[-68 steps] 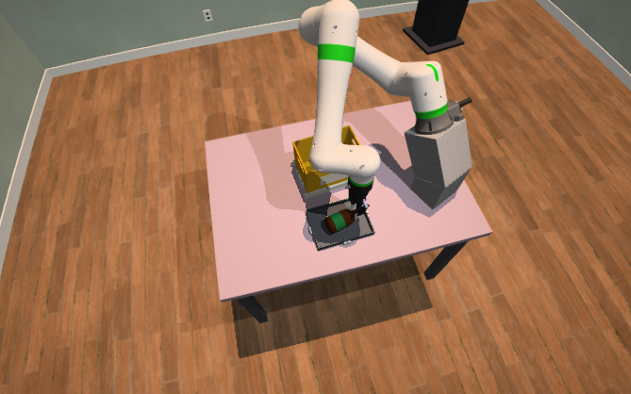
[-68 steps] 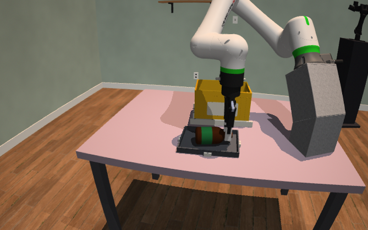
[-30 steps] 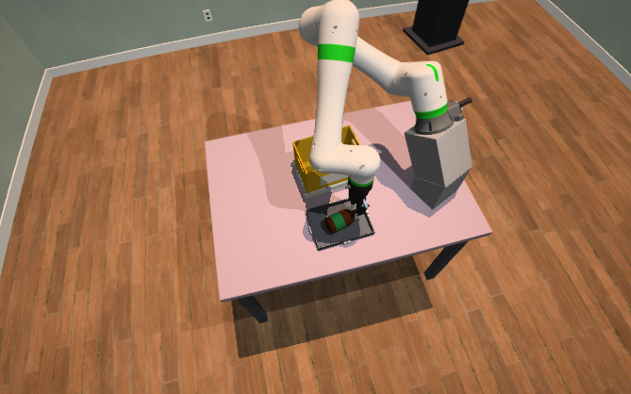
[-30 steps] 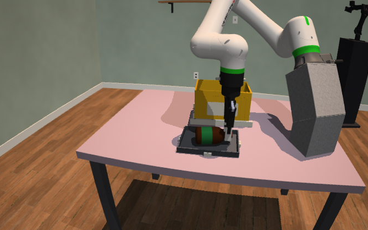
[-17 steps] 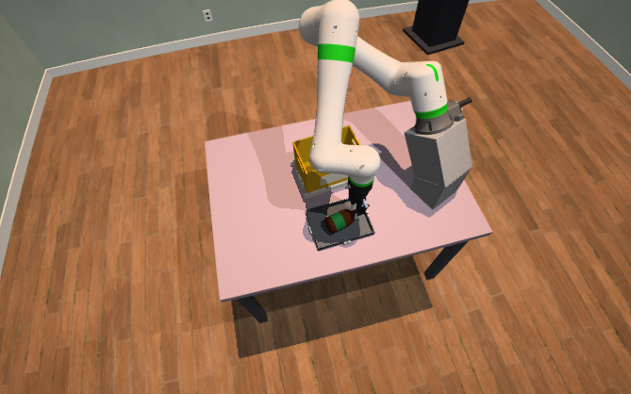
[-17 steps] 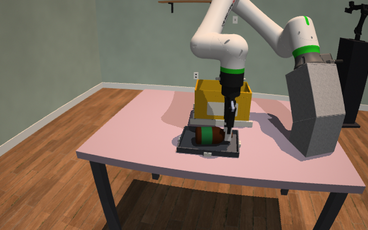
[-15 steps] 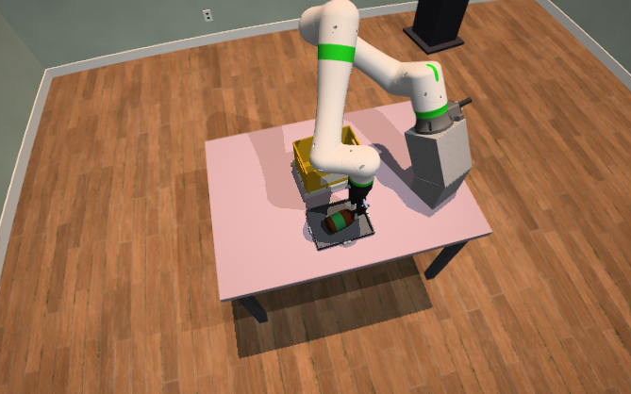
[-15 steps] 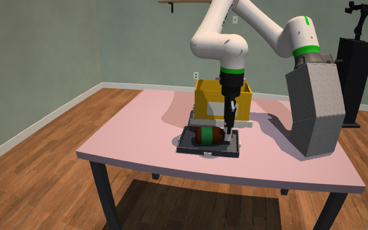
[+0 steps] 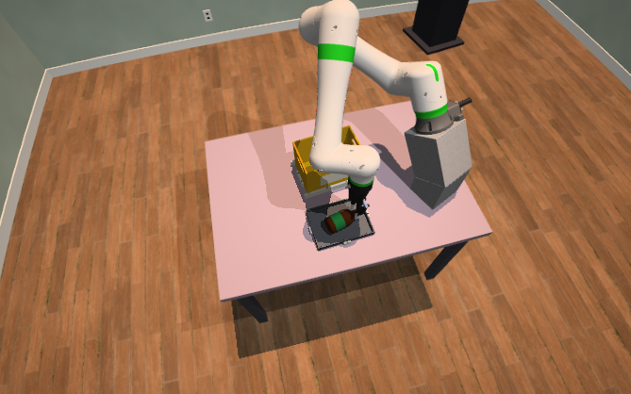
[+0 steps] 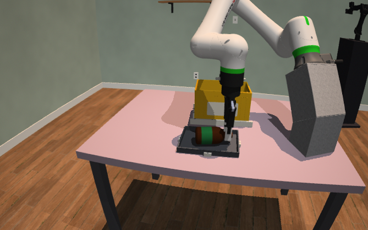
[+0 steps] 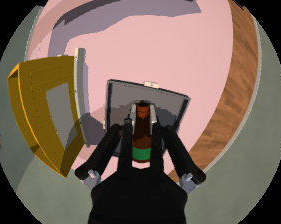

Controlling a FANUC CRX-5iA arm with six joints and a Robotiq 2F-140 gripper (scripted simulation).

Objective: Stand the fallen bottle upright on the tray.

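Right now the bottle is 60 mm ahead of my hand and 20 mm below it. From my hand the other things lie so: yellow crate (270 mm to the right, 20 mm above); tray (70 mm ahead, 50 mm below).
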